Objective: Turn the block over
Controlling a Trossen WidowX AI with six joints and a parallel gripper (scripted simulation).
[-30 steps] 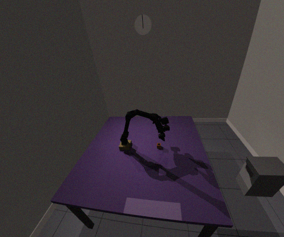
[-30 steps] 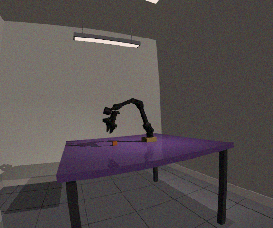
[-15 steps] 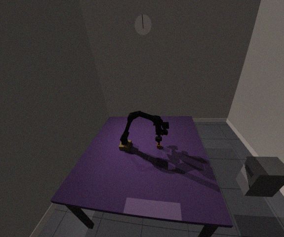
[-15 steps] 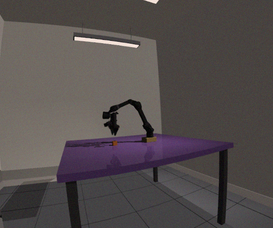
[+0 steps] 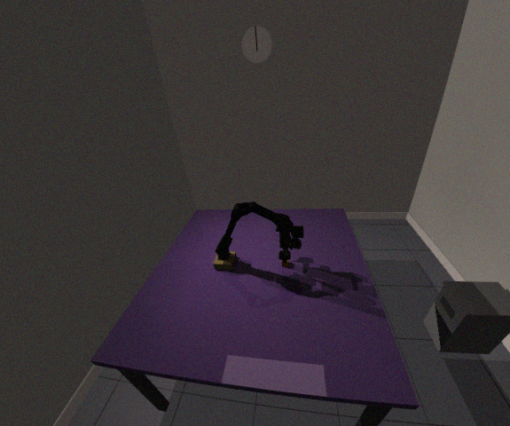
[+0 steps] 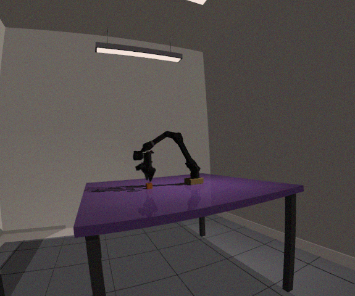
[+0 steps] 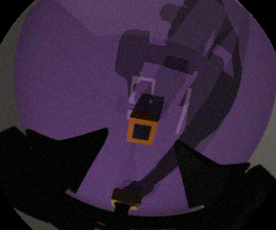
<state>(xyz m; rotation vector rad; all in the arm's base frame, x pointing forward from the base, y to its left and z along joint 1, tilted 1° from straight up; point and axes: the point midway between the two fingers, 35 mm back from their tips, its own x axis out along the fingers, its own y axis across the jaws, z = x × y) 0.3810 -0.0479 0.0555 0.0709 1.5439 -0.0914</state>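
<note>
Now: gripper tip 3 cm above the block.
</note>
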